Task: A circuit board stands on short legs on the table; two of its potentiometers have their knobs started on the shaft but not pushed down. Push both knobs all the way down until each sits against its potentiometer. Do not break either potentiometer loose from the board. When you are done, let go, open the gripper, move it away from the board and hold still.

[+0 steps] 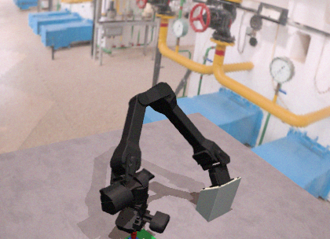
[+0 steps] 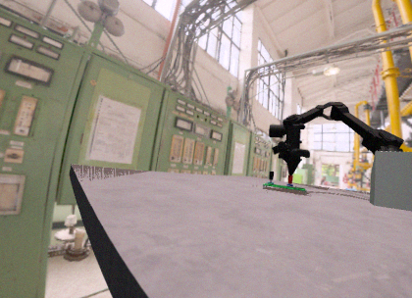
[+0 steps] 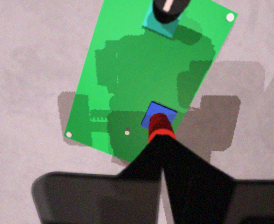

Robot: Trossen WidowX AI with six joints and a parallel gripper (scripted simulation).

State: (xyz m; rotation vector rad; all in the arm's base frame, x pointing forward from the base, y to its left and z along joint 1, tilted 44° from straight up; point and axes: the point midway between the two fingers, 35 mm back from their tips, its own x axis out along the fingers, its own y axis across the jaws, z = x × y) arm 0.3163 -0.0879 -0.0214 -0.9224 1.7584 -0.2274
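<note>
The red knob lies 2 cm below my gripper tip. The rest, counted from my gripper tip: black knob (7 cm ahead, 4 cm to the left, 1 cm below).
</note>
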